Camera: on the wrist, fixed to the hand. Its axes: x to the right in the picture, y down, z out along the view.
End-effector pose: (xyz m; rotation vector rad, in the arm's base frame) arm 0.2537 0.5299 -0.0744 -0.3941 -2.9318 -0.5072
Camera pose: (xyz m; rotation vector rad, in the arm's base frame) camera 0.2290 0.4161 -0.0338 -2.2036 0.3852 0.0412
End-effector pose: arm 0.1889 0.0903 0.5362 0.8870 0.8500 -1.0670
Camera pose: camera 0.0859 0.1341 0.4844 1.2610 -0.4650 2.0214
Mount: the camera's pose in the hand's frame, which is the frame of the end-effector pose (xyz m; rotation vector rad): 0.0046 -0.0977 -0.0751 0.0464 -0.8915 -2.9974
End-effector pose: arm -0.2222 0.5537 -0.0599 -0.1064 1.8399 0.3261
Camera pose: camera -0.2698 0.4399 -0.0614 -1.8261 -0.5280 -1.4562
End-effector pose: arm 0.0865 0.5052 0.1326 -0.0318 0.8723 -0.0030
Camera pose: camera 0.0330 0.4055 0.0837 -1.1416 -0.7868 -2.5353
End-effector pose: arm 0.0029 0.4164 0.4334 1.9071 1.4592 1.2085
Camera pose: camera -0.1124 0.4424 0.3982 -0.8805 1.4335 -0.9825
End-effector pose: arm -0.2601 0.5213 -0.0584 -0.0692 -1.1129 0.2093
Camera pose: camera -0.1779 0.4304 -0.0719 -1.6630 0.8352 2.4088
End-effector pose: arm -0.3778 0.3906 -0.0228 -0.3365 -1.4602 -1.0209
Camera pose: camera -0.4012 0.2781 -0.0674 -1.1351 0.7579 1.2589
